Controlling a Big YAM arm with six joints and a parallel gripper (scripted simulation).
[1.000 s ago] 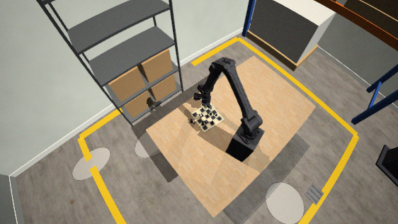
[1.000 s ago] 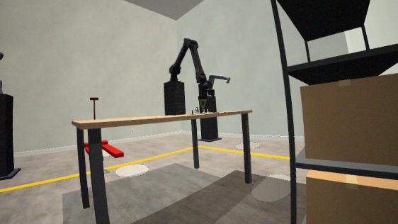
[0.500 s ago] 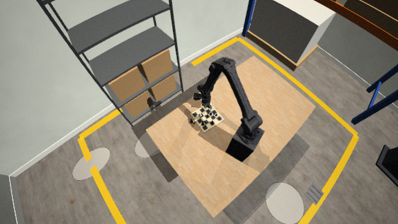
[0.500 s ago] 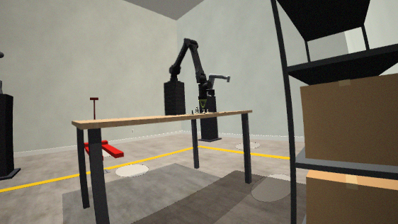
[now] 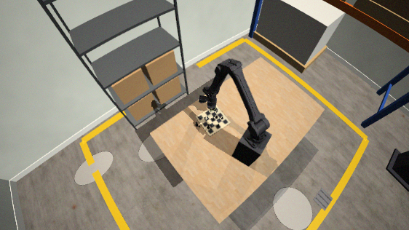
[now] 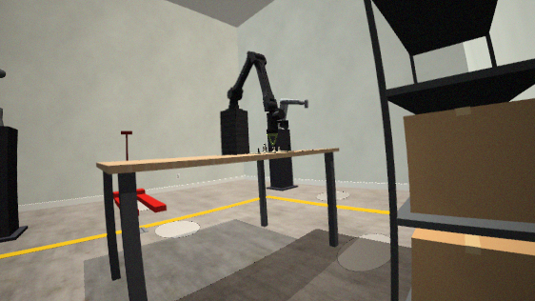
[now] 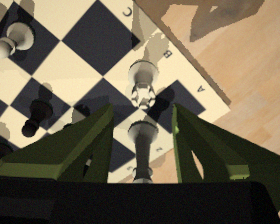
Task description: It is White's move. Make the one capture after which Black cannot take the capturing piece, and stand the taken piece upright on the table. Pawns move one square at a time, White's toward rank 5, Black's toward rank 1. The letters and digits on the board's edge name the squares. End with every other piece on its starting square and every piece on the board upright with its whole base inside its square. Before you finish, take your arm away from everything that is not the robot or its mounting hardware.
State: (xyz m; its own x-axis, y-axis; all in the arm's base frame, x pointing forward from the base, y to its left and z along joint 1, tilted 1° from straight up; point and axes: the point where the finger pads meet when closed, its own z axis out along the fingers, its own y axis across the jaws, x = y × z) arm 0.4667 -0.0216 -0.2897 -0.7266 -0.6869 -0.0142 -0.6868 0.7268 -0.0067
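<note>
The white pawn is 30 mm behind my hand, 80 mm to the left of it and 40 mm below it. The rest, counted from my hand: black piece 110 mm behind, 120 mm to the left, 20 mm below; chessboard 70 mm behind, 40 mm to the left, 50 mm below; dark chess piece 30 mm behind, 180 mm to the left, 30 mm below.
</note>
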